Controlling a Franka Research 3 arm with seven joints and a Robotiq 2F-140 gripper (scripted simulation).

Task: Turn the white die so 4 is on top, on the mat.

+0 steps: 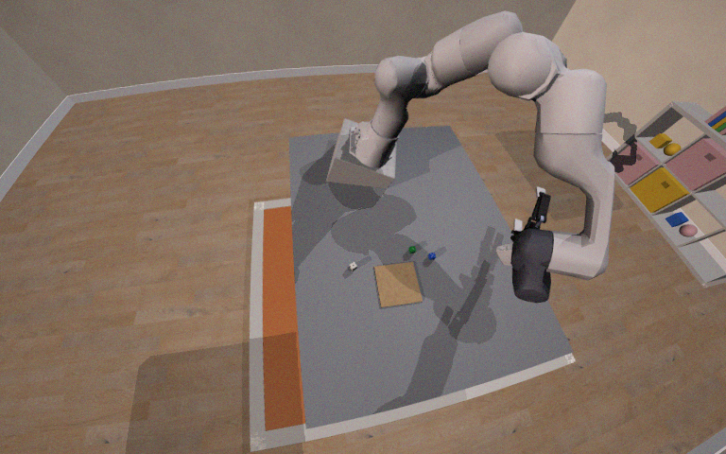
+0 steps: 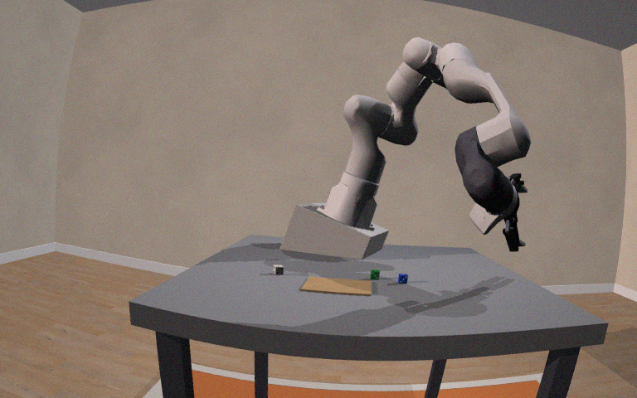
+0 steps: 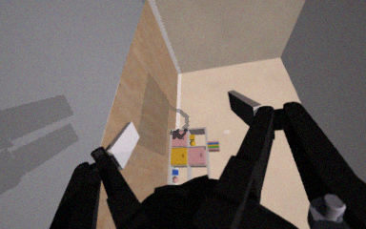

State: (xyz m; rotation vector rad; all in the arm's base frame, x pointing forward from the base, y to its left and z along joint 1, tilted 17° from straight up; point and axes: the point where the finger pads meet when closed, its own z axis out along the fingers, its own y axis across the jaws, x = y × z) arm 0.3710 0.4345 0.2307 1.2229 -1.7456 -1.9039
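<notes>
The white die is 5 cm ahead of my hand, 62 cm to the right of it and 16 cm below it. Round my hand: green die (2 cm ahead, 40 cm to the right, 16 cm below); blue die (6 cm ahead, 34 cm to the right, 16 cm below); tan mat (13 cm ahead, 49 cm to the right, 16 cm below).
</notes>
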